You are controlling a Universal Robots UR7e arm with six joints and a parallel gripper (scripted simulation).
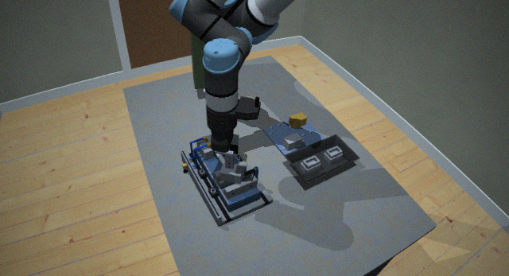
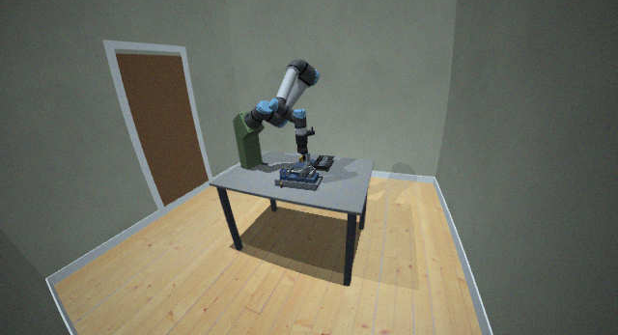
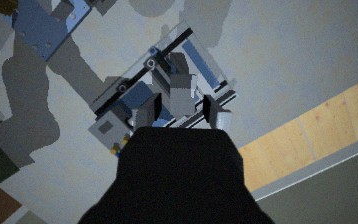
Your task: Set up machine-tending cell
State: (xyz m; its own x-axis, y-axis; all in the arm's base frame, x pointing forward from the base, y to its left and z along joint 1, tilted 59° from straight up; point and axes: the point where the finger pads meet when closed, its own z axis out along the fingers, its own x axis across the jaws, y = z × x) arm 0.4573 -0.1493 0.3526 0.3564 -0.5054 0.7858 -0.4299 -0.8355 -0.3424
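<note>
My gripper is now 150 mm above the vise, 60 mm past it and 20 mm to the right of it. Also, from my hand: brass blank (410 mm to the left, 160 mm below, 110 mm behind).
</note>
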